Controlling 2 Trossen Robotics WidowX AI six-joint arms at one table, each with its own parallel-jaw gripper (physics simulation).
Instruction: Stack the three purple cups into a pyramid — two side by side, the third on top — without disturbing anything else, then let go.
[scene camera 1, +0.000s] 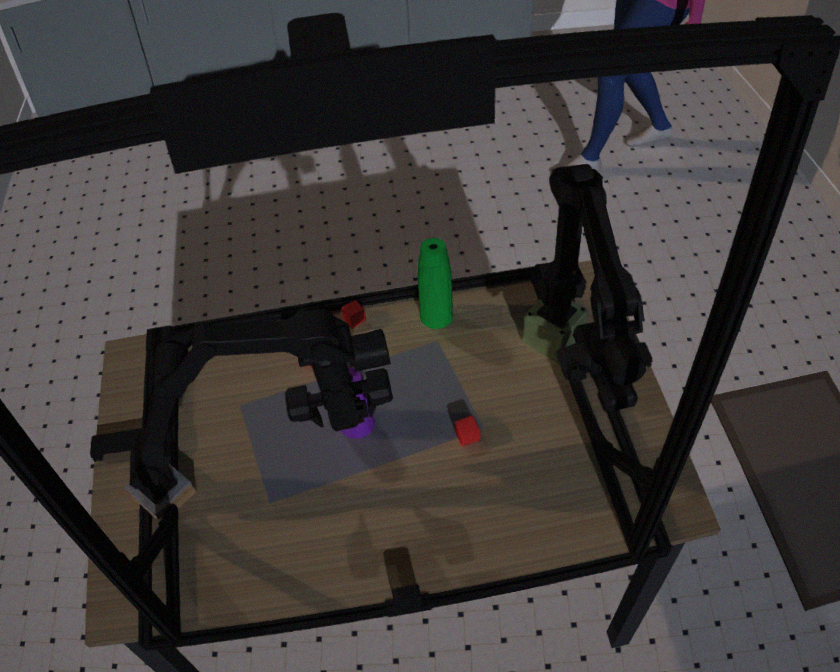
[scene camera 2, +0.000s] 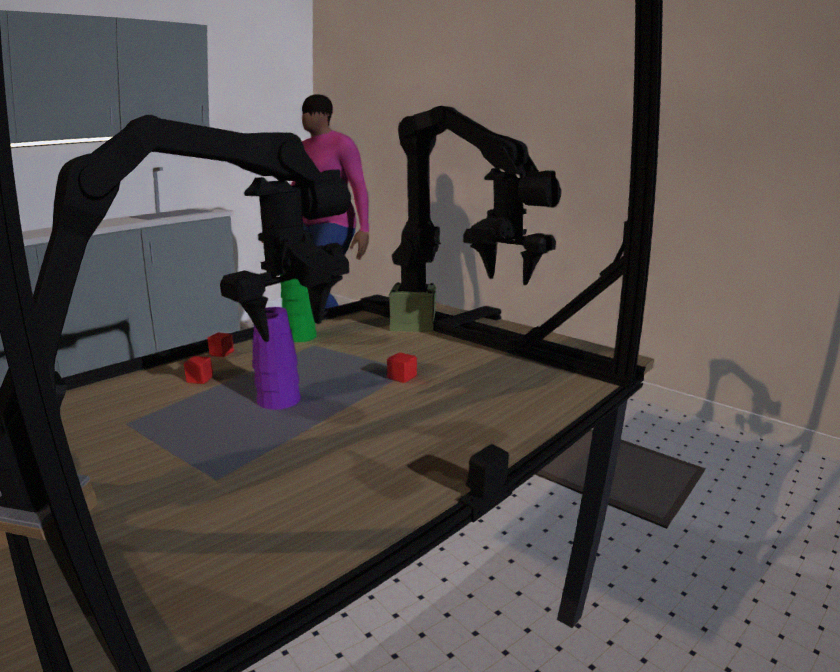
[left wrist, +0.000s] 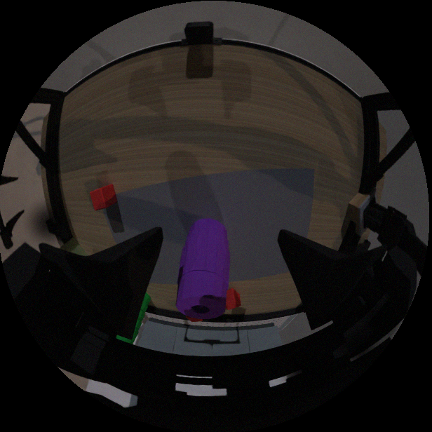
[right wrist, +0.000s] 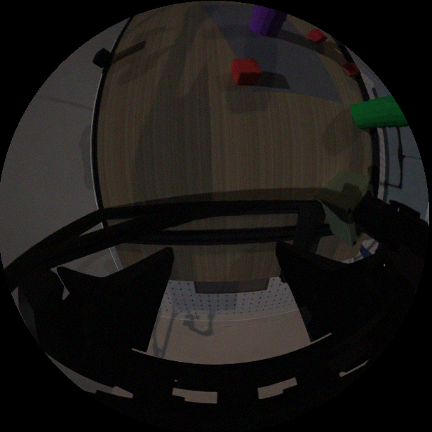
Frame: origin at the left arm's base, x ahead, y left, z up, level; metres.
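Where they show: left gripper, fingertip midpoint: (scene camera 2: 292, 331); right gripper, fingertip midpoint: (scene camera 1: 600, 392) (scene camera 2: 507, 281); left arm's base, origin of the base link: (scene camera 1: 156, 484) (scene camera 2: 33, 493); right arm's base, origin of the base link: (scene camera 1: 556, 312) (scene camera 2: 413, 288).
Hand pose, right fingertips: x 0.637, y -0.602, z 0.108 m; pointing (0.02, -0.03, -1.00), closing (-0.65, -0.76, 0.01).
Observation:
Each offset is from my right fingertips to the top centre of the thing. Level surfaces: height alone.
The purple cups (scene camera 1: 358, 426) (scene camera 2: 276, 371) (left wrist: 204, 260) (right wrist: 267, 21) show as one tall, upright column on the grey mat {dz -0.149 m} (scene camera 1: 294, 455) (scene camera 2: 210, 437) (left wrist: 270, 220) (right wrist: 305, 75). Faint seams cross it; I cannot tell the separate cups or their count. No two cups show side by side. My left gripper (scene camera 2: 292, 330) (left wrist: 222, 234) is open and empty, pointing down at the column's upper end, with its fingers spread to either side in the left wrist view. It hides much of the column in scene camera 1. My right gripper (scene camera 2: 508, 280) (right wrist: 224, 250) is open and empty, high over the table's right side.
A green column (scene camera 1: 435, 287) (scene camera 2: 299, 315) (right wrist: 380, 114) stands near the back edge. One red cube {dy +0.202, dx -0.149, dz -0.109 m} (scene camera 1: 467, 430) (scene camera 2: 402, 367) (left wrist: 103, 197) (right wrist: 246, 71) sits at the mat's right edge. Two more red cubes, one {dy +0.584, dx -0.191, dz -0.109 m} (scene camera 2: 198, 369) nearer and one {dy +0.597, dx -0.050, dz -0.109 m} (scene camera 2: 220, 344) farther back, lie behind the mat.

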